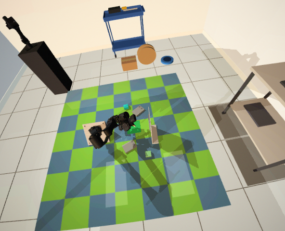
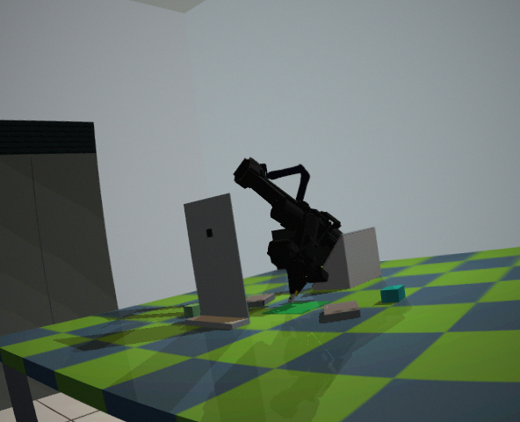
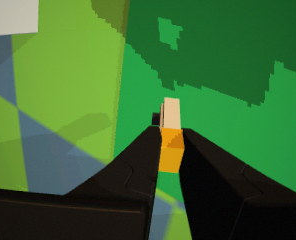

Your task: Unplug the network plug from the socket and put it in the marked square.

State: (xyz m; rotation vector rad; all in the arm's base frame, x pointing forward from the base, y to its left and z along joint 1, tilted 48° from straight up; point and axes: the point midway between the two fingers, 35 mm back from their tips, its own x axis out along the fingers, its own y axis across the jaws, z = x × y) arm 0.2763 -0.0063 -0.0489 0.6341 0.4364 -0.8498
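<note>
Right now my gripper tip is 1 cm past the marked square and 3 cm above it. Round my gripper tip: orange network plug: right at my gripper tip; then teal cube: 7 cm behind, 23 cm to the left, 2 cm below; then grey upright panel: 15 cm ahead, 10 cm to the right, 9 cm above.
</note>
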